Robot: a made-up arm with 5 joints. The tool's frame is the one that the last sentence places.
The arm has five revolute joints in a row. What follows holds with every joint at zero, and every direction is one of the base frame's. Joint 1 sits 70.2 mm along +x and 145.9 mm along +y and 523.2 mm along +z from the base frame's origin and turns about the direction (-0.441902, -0.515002, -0.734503). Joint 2 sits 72.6 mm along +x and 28.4 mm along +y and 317.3 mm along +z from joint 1 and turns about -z. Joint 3 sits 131.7 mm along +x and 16.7 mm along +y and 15.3 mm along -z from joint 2 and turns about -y. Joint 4 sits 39.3 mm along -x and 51.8 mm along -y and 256.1 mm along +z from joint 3 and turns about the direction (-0.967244, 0.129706, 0.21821). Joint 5 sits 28.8 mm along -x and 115.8 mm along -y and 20.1 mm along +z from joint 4 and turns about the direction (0.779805, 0.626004, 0.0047). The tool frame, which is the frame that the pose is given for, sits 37.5 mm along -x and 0.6 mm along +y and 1.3 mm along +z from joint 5; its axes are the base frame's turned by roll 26.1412, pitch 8.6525 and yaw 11.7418 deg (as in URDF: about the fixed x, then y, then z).
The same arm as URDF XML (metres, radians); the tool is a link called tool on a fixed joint. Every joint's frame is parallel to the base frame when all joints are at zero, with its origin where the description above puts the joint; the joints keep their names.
<robot name="arm">
<joint name="tool_fixed" type="fixed"><parent link="link5"/><child link="tool"/><origin xyz="-0.0375 0.0006 0.0013" rpy="0.4563 0.1510 0.2049"/></joint>
<joint name="joint 5" type="continuous"><parent link="link4"/><child link="link5"/><origin xyz="-0.0288 -0.1158 0.0201" rpy="0.0000 0.0000 0.0000"/><axis xyz="0.779805 0.626004 0.0047"/></joint>
<joint name="joint 4" type="continuous"><parent link="link3"/><child link="link4"/><origin xyz="-0.0393 -0.0518 0.2561" rpy="0.0000 0.0000 0.0000"/><axis xyz="-0.967244 0.129706 0.21821"/></joint>
<joint name="joint 3" type="continuous"><parent link="link2"/><child link="link3"/><origin xyz="0.1317 0.0167 -0.0153" rpy="0.0000 0.0000 0.0000"/><axis xyz="0 -1 0"/></joint>
<joint name="joint 2" type="continuous"><parent link="link1"/><child link="link2"/><origin xyz="0.0726 0.0284 0.3173" rpy="0.0000 0.0000 0.0000"/><axis xyz="0 0 -1"/></joint>
<joint name="joint 1" type="continuous"><parent link="base"/><child link="link1"/><origin xyz="0.0702 0.1459 0.5232" rpy="0.0000 0.0000 0.0000"/><axis xyz="-0.441902 -0.515002 -0.734503"/></joint>
<link name="base"/>
<link name="link1"/>
<link name="link2"/>
<link name="link3"/>
<link name="link4"/>
<link name="link5"/>
<link name="tool"/>
</robot>

